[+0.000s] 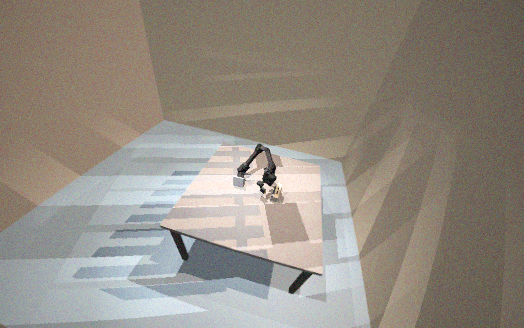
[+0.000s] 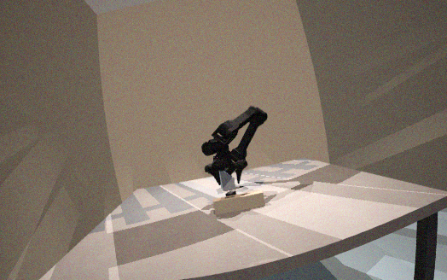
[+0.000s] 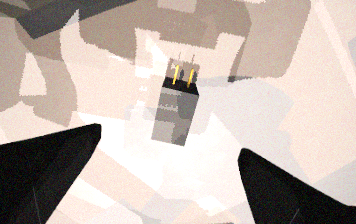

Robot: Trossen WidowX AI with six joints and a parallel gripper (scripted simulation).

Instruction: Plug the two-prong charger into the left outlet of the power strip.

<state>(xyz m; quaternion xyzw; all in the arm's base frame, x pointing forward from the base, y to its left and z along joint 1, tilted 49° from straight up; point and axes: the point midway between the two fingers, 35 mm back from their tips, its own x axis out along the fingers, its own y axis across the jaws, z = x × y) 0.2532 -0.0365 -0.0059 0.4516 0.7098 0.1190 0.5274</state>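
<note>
The two-prong charger lies 60 mm below my gripper tip, 10 mm to the right of it and 10 mm ahead of it.
</note>
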